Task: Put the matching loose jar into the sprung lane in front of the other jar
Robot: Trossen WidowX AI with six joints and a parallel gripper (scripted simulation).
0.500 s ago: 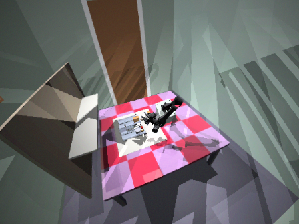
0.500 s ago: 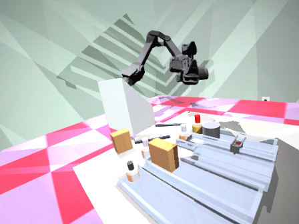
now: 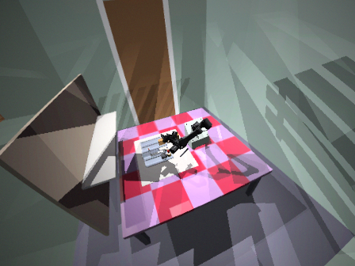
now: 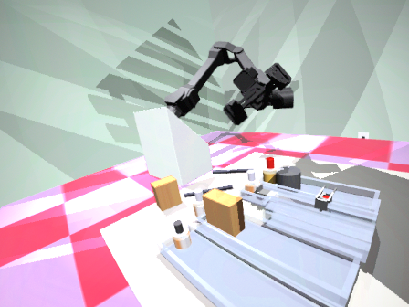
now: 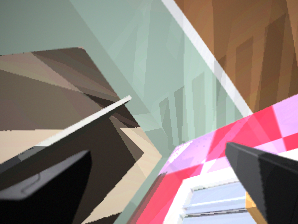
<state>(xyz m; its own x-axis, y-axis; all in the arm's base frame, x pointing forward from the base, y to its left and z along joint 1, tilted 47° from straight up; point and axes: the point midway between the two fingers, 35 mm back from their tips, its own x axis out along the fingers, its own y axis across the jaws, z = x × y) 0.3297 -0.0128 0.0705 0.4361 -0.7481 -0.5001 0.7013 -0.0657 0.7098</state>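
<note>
The pusher plate lies 210 mm below my gripper tip, 90 mm ahead of it and 60 mm to the right of it.
</note>
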